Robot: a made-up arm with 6 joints. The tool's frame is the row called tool.
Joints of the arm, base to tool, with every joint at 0 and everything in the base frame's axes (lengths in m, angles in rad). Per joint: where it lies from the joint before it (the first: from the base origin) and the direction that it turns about. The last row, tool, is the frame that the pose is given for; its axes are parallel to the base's.
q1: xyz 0.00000 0.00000 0.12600 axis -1 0 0
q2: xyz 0.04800 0.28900 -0.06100 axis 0 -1 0
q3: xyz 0.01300 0.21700 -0.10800 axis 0 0 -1
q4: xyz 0.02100 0.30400 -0.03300 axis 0 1 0
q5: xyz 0.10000 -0.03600 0.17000 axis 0 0 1
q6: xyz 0.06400 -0.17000 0.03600 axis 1 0 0
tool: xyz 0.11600 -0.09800 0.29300
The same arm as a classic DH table. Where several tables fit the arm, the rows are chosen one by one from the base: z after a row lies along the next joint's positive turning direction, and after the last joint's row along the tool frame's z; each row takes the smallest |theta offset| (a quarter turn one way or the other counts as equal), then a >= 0, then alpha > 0; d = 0 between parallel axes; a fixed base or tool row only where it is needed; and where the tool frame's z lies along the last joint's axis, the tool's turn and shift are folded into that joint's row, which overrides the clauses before.
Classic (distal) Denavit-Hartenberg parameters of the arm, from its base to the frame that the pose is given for. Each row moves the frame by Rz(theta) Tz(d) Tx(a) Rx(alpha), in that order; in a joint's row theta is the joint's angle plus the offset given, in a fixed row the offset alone. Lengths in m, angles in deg.
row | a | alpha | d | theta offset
base (fixed) | 0 | 90 | 0.126 | -90
q1 | 0.061 | -90 | -0.048 | -90
q2 | 0.013 | 90 | -0.506 | 90
q3 | 0.021 | 90 | 0.141 | 0
q4 | 0.1 | 90 | 0.268 | 0
q5 | 0.17 | -90 | 0.206 | -90
q6 | 0.098 | 90 | 0.18 | 0
tool (fixed) | 0 | 0 | 0.293 | 90

